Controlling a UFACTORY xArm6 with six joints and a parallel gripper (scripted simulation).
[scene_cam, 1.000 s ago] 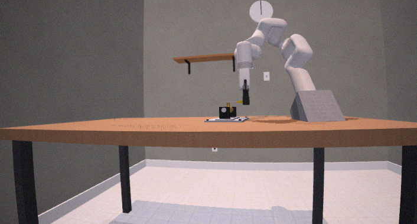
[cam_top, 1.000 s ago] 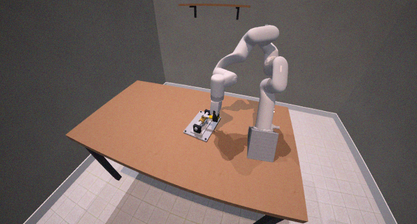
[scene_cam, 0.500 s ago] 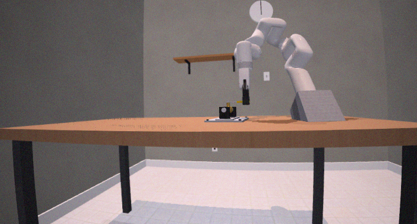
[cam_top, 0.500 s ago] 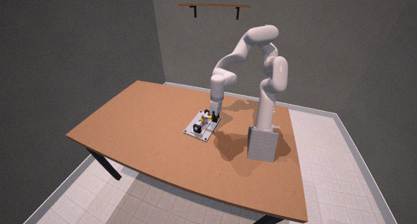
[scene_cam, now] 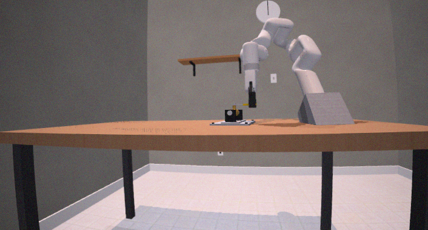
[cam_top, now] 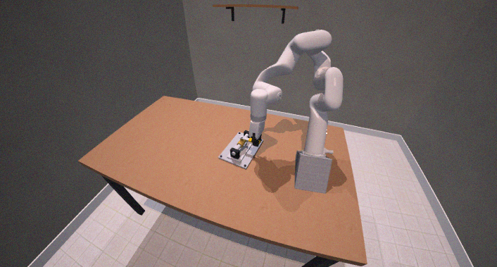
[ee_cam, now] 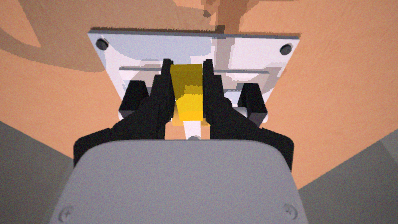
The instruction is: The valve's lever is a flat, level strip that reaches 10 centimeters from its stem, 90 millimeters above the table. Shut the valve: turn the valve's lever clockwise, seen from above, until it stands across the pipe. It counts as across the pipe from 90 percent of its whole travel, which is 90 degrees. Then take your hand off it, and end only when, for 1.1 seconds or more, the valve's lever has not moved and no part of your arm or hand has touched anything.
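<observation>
Right now my hand is 50 mm short of the yellow lever and 10 mm to the left of it. From my hand the other things lie so: baseplate: 90 mm ahead, 20 mm to the right, 90 mm below.
</observation>
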